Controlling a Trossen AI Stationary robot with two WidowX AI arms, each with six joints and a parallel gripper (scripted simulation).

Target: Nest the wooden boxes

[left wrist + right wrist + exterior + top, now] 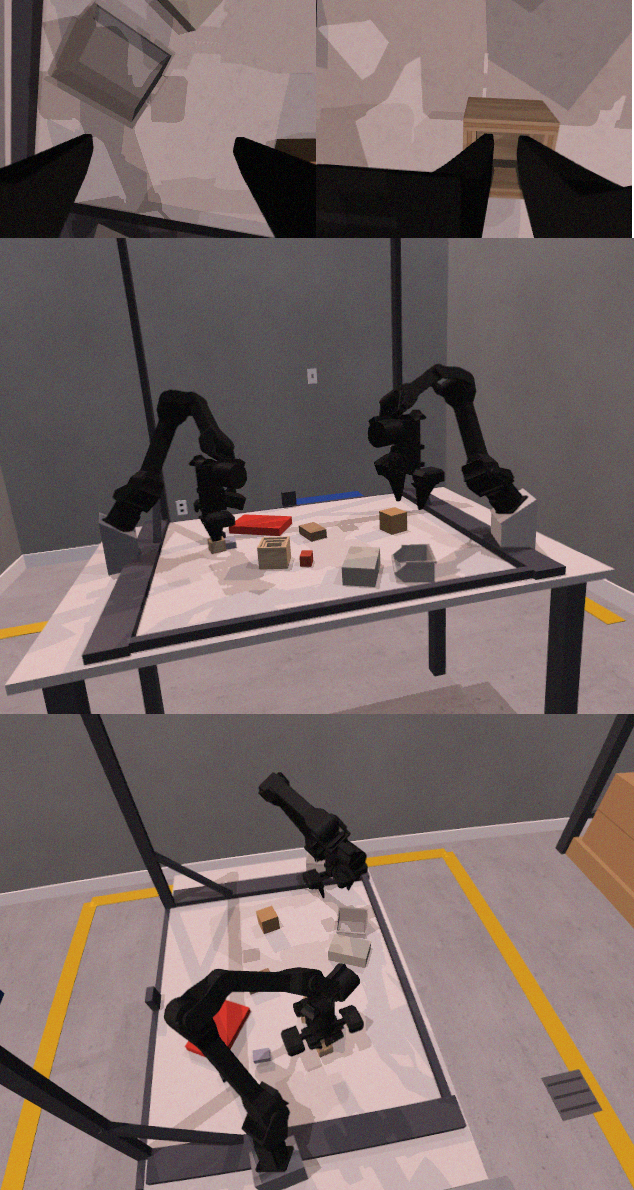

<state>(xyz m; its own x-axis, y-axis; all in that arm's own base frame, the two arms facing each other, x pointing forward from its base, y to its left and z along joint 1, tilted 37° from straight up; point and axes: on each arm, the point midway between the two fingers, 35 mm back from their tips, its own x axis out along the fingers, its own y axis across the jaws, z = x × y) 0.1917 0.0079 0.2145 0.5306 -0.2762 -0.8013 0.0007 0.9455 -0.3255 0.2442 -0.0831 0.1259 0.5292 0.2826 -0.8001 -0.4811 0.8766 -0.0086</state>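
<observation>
Now: right hand 2 cm past the red cube, 22 cm to the right of it and 9 cm above it. From my right hand the other things lie so: red slab 30 cm behind, 6 cm to the left, 9 cm below; then flat brown block 21 cm behind, 23 cm to the left, 9 cm below; then dark block 24 cm behind, 6 cm to the right, 10 cm below.
Right now the grey open box is 5 cm ahead of my left hand and 16 cm below it. Round my left hand: grey closed block 5 cm ahead, 12 cm to the right, 16 cm below; red cube 2 cm behind, 26 cm to the right, 17 cm below; brown cube 23 cm behind, 1 cm to the right, 15 cm below.
</observation>
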